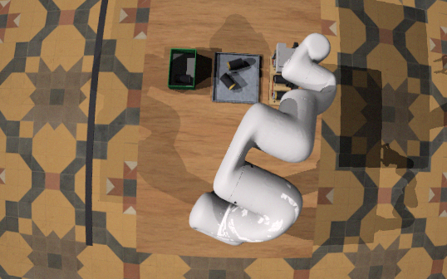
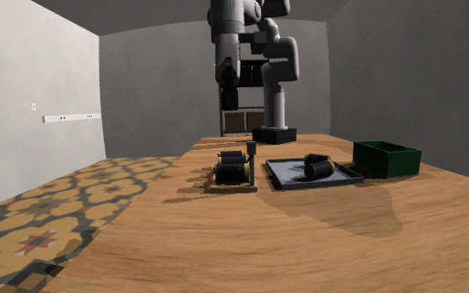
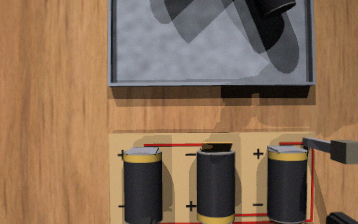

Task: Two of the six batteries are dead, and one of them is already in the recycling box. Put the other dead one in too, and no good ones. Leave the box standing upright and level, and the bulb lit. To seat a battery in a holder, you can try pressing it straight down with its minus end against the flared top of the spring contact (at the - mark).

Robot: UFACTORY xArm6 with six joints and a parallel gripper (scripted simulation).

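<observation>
Right now my hand is 3 cm short of the grey tray, 18 cm to the right of it and 15 cm above it. The rest, counted from my hand: green recycling box: 8 cm ahead, 38 cm to the left, 14 cm below.
</observation>
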